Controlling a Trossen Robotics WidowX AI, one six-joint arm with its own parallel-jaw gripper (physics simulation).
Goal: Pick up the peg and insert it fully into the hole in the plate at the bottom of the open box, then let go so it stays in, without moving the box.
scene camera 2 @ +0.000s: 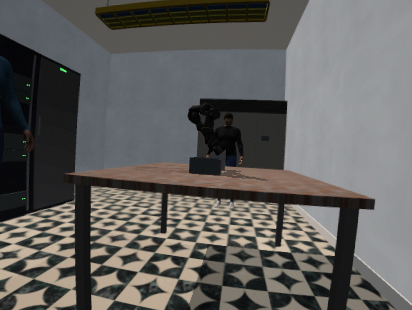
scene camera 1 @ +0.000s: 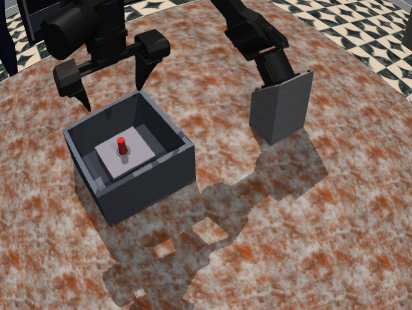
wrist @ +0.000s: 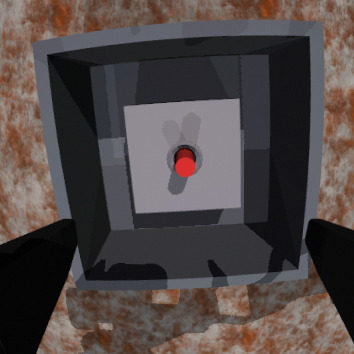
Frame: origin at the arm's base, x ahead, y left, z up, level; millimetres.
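Seen in the pictures: gripper, between the fingertips: (scene camera 2: 207, 144) (scene camera 1: 113, 99) (wrist: 194, 231); arm's base, origin of its link: (scene camera 2: 220, 153) (scene camera 1: 281, 81).
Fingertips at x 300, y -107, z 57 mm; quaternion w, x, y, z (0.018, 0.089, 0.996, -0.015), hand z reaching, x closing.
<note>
Pixels of each thing's top centre, then the offset from my fingertips to it. Level surfaces: height alone.
- red peg, centre of its top: (wrist: 184, 166) (scene camera 1: 120, 139) 2 mm ahead, 0 mm left, 97 mm down
- pale square plate, centre of its top: (wrist: 184, 159) (scene camera 1: 123, 150) 2 mm ahead, 0 mm left, 124 mm down
- open dark grey box, centre of its top: (wrist: 185, 171) (scene camera 1: 119, 136) (scene camera 2: 206, 157) 2 mm ahead, 0 mm left, 87 mm down
- table, height of its surface: 184 mm down
The red peg (scene camera 1: 122, 145) (wrist: 185, 166) stands upright in the ringed hole of the pale square plate (scene camera 1: 109, 164) (wrist: 145, 195), with its upper part showing above the plate. How deep its lower end sits is hidden. The plate lies on the bottom of the open dark grey box (scene camera 1: 155, 185) (scene camera 2: 205, 166) (wrist: 177, 284). My gripper (scene camera 1: 115, 100) (wrist: 194, 231) is wide open and empty above the box, near its back edge in scene camera 1. The fingers are apart from the peg and show at the lower left and right in the wrist view.
A grey block-shaped base (scene camera 1: 280, 110) carries the arm's lower links (scene camera 1: 257, 37) on the table (scene camera 1: 300, 240) (scene camera 2: 220, 185), to the right of the box in scene camera 1. A person (scene camera 2: 228, 137) stands behind the table in scene camera 2.
</note>
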